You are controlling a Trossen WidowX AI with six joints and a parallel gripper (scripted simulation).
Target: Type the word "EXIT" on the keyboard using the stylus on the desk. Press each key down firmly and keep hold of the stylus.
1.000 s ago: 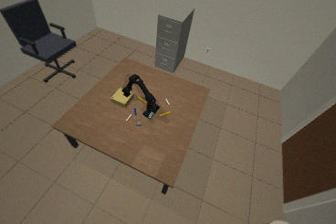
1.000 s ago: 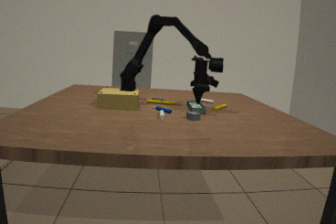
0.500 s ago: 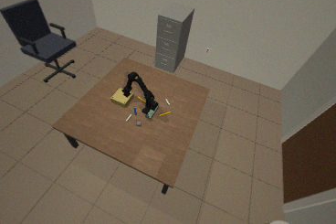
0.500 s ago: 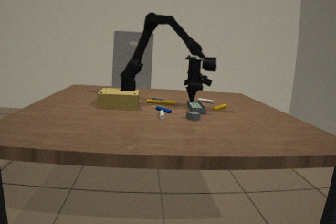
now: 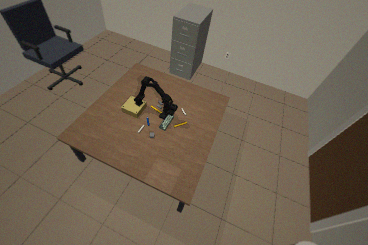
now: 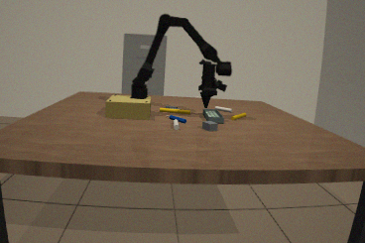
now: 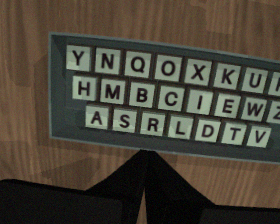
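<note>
My gripper tip is 14 cm past the blue stylus, 12 cm to the left of it and 3 cm above it. From my gripper tip the other things lie so: grey stylus tip (16 cm behind, 10 cm to the right, 3 cm below); small grey block (2 cm ahead, 24 cm to the right, 3 cm below).
</note>
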